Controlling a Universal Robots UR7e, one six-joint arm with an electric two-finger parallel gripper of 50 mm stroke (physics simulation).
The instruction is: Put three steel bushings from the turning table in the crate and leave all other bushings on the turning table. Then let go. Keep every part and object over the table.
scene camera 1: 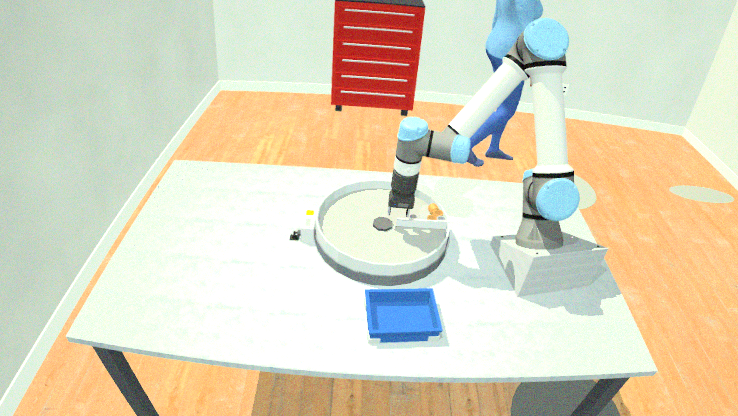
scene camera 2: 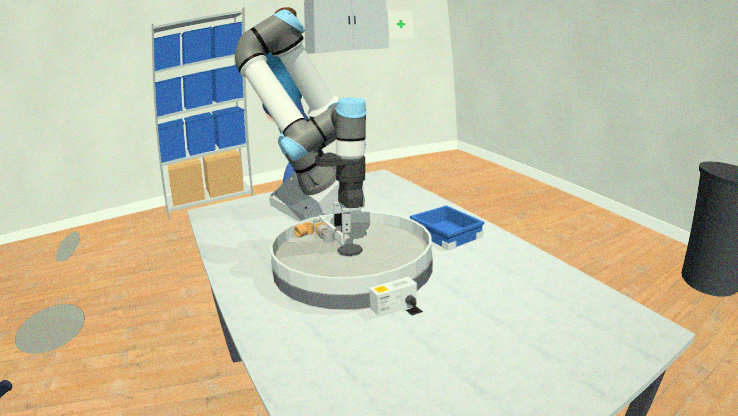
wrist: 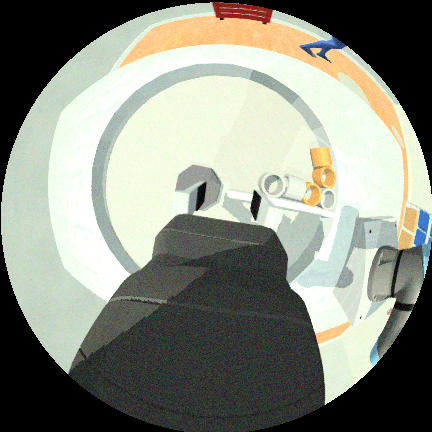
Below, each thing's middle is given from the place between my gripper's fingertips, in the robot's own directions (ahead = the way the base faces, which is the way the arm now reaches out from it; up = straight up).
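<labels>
Blue crate (scene camera 1: 393, 315): my hand is 8 cm above it, 34 cm to the right of it and 5 cm short of it.
</labels>
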